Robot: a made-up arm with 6 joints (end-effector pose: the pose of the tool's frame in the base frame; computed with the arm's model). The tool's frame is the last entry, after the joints.
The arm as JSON. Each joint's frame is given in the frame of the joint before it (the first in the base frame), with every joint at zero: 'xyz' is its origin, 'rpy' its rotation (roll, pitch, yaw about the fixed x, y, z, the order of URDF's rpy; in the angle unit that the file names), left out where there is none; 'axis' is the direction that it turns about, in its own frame. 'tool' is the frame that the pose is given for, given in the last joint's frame.
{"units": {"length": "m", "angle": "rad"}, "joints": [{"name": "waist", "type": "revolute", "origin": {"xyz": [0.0, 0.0, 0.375]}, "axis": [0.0, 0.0, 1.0]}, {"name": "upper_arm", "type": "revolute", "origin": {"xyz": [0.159, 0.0, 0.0]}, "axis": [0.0, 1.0, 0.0]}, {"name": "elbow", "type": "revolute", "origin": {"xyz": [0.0, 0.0, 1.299]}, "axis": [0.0, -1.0, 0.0]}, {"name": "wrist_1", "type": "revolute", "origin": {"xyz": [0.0, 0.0, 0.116]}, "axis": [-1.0, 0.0, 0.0]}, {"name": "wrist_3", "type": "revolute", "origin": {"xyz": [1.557, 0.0, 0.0]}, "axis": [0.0, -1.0, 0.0]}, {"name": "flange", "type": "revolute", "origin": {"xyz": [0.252, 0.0, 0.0]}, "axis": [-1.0, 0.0, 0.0]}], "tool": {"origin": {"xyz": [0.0, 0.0, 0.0]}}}
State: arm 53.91 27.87 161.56 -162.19 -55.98 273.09
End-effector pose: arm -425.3 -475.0 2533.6 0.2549 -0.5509 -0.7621 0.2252
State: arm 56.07 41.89 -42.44 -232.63 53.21 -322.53
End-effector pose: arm 530.4 1075.8 -358.2 0.3192 0.3464 -0.8732 0.1249
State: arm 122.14 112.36 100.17 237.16 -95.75 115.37
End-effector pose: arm -1726.9 2352.6 -196.3 -0.3061 0.0409 -0.9255 0.2194
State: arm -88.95 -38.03 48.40 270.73 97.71 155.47
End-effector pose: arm -261.9 660.7 2925.9 -0.0653 0.1813 0.9812 0.0135
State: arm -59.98 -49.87 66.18 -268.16 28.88 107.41
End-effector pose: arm -753.0 1546.3 2760.1 0.4098 -0.2440 0.5694 0.6696
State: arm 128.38 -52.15 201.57 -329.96 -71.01 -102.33
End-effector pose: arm 970.7 -1033.5 -375.9 -0.6598 0.1668 -0.1199 0.7228
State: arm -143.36 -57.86 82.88 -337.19 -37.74 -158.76
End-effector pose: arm 1797.2 1411.2 2197.8 -0.1303 -0.6744 0.1163 0.7174
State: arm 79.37 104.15 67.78 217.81 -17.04 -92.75
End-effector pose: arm 503.3 2927.1 -868.3 -0.6657 -0.5335 0.4690 0.2286
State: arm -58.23 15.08 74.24 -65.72 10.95 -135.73
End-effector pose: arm 650.3 -1132.8 3248.1 0.7309 -0.3802 0.5605 0.0836
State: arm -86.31 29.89 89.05 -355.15 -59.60 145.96
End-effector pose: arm 94.7 -1753.8 2896.0 -0.6769 0.6840 -0.1910 0.1935
